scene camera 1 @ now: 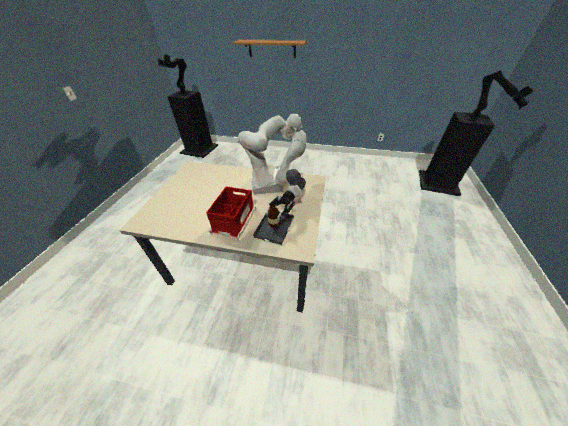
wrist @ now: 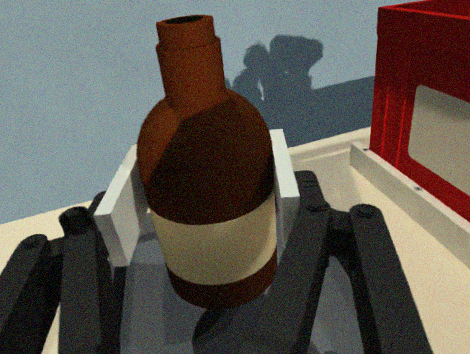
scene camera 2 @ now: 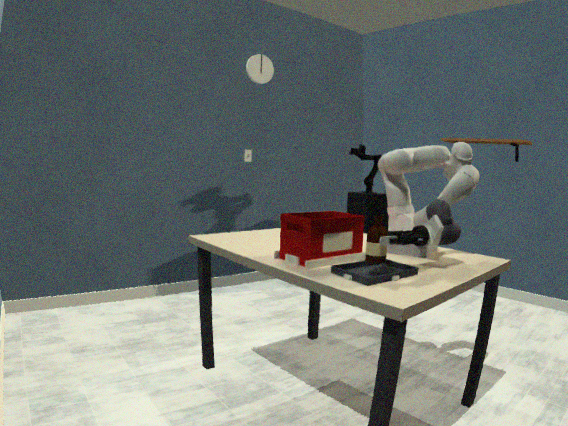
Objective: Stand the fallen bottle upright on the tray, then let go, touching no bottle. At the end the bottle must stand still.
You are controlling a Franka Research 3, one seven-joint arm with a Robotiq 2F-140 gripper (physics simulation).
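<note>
The brown bottle [scene camera 1: 273, 217] [scene camera 2: 376, 252] [wrist: 215, 175] with a cream label looks upright, neck up, over the rear part of the dark tray [scene camera 1: 266, 234] [scene camera 2: 350, 272] [wrist: 142, 300]. Its base is at or very close to the tray floor; the frames do not show clearly whether it touches. My gripper [scene camera 1: 276, 212] [scene camera 2: 384, 242] [wrist: 209, 159] is shut on the bottle, with one pale pad on each side at the upper label and shoulder. It reaches in nearly level from the arm's side. The right finger linkage hides part of the bottle's base in the wrist view.
A red crate [scene camera 1: 221, 223] [scene camera 2: 297, 245] [wrist: 397, 60] stands beside the tray on the table [scene camera 1: 175, 205] [scene camera 2: 235, 240], with pale rails [scene camera 2: 332, 259] [wrist: 425, 192] along its foot. Two black pedestals [scene camera 1: 190, 120] [scene camera 1: 456, 150] with dark arms stand on the floor beyond the table.
</note>
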